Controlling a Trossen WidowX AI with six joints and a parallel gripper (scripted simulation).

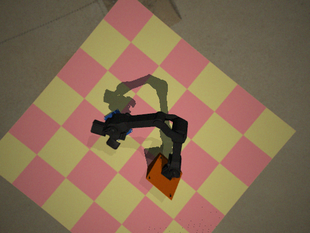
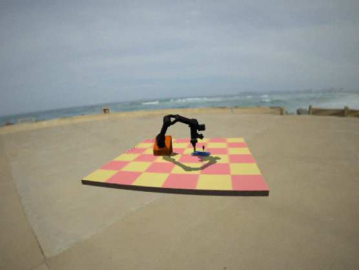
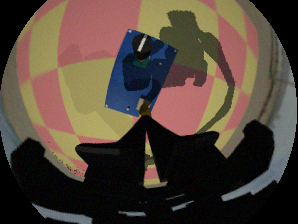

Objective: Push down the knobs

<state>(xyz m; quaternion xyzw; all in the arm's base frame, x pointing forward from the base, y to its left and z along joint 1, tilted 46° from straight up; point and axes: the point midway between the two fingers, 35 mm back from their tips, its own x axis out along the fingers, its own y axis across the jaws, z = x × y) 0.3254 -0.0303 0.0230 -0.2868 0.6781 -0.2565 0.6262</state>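
The yellow knob is 1 cm below my gripper tip. The rest, counted from my gripper tip: dark knob 8 cm ahead, 1 cm to the left.
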